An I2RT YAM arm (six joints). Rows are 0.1 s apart.
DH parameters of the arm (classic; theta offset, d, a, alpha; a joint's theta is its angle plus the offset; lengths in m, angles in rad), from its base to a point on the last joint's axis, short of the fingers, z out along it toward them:
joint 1: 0 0.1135 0.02 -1.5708
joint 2: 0 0 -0.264 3.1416
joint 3: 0.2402 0 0.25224 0
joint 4: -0.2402 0 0.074 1.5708
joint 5: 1.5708 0 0 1.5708
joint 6: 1.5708 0.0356 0 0
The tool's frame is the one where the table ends.
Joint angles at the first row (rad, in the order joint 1, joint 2, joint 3, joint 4, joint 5, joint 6):
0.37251, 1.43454, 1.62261, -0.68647, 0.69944, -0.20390
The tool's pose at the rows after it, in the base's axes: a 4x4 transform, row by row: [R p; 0 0 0 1], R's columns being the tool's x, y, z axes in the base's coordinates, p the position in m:
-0.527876, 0.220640, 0.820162, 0.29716; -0.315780, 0.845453, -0.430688, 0.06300; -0.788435, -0.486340, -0.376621, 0.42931; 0, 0, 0, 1
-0.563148, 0.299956, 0.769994, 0.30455; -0.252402, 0.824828, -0.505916, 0.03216; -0.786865, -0.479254, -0.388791, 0.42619; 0, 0, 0, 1
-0.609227, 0.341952, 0.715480, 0.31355; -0.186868, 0.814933, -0.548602, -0.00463; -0.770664, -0.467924, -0.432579, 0.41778; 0, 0, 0, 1
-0.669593, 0.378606, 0.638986, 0.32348; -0.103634, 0.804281, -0.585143, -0.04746; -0.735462, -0.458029, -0.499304, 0.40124; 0, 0, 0, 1
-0.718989, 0.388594, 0.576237, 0.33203; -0.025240, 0.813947, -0.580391, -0.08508; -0.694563, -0.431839, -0.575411, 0.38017; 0, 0, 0, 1
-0.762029, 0.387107, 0.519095, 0.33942; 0.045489, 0.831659, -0.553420, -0.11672; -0.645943, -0.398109, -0.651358, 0.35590; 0, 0, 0, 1
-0.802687, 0.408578, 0.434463, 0.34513; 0.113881, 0.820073, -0.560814, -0.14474; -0.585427, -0.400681, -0.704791, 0.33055; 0, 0, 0, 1
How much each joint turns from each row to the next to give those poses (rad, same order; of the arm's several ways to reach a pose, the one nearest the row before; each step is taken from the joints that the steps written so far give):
-0.08810, 0.00305, -0.00038, -0.01260, -0.00037, 0.00001
-0.10532, 0.00763, -0.00155, -0.00377, -0.01109, 0.01105
-0.12741, 0.02249, -0.00040, -0.01221, -0.06332, 0.00038
-0.13999, 0.04502, -0.00227, -0.01795, -0.07019, 0.00039
-0.11560, 0.05609, -0.00455, -0.01260, -0.08584, -0.00001
-0.08965, 0.06407, -0.00422, -0.01182, -0.07934, -0.00038
-0.06827, 0.06981, -0.00117, -0.00952, -0.00953, 0.00001

